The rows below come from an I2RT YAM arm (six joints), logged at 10 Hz.
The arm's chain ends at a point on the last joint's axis. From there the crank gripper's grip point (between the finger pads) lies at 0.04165 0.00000 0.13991 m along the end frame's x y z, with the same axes.
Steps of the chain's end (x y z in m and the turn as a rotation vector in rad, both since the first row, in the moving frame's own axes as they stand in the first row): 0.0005, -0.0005, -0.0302, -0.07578, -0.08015, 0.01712; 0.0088, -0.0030, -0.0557, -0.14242, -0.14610, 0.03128; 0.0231, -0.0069, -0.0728, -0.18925, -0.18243, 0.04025; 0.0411, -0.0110, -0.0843, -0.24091, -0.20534, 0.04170; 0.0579, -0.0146, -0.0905, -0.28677, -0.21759, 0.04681
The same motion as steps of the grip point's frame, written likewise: -0.0109, 0.0108, -0.0277, -0.07578, -0.08015, 0.01712; -0.0123, 0.0182, -0.0527, -0.14242, -0.14610, 0.03128; -0.0034, 0.0211, -0.0703, -0.18925, -0.18243, 0.04025; 0.0113, 0.0243, -0.0830, -0.24091, -0.20534, 0.04170; 0.0262, 0.0271, -0.0909, -0.28677, -0.21759, 0.04681
